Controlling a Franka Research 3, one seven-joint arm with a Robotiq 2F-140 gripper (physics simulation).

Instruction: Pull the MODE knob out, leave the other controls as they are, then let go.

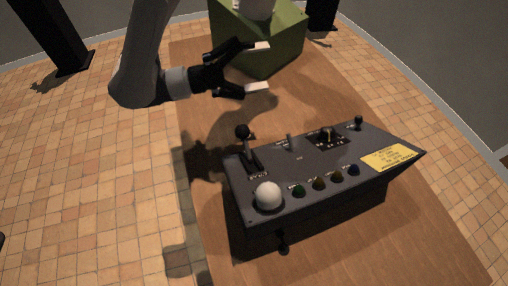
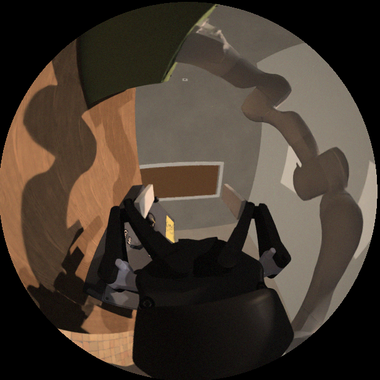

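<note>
A dark control panel (image 1: 310, 167) (image 2: 97, 272) stands on the wooden surface. Its labels are too small to read surely, so I cannot tell which control is MODE. A small black knob (image 1: 358, 120) stands upright at its far right corner. Another small dark knob (image 1: 283, 248) sticks out low at the near side. A rotary selector (image 1: 328, 134) with a yellow pointer sits left of the corner knob. My gripper (image 1: 261, 66) (image 2: 188, 191) is wide open and empty, held above and beyond the panel's far left side, touching none of the controls.
The panel also bears a ball-topped lever (image 1: 243, 132), a grey toggle (image 1: 289, 142), a white dome (image 1: 268, 195), several coloured buttons including a green one (image 1: 298, 190), and a yellow label (image 1: 390, 157) (image 2: 170, 229). A green box (image 1: 280, 47) (image 2: 130, 50) stands behind the gripper.
</note>
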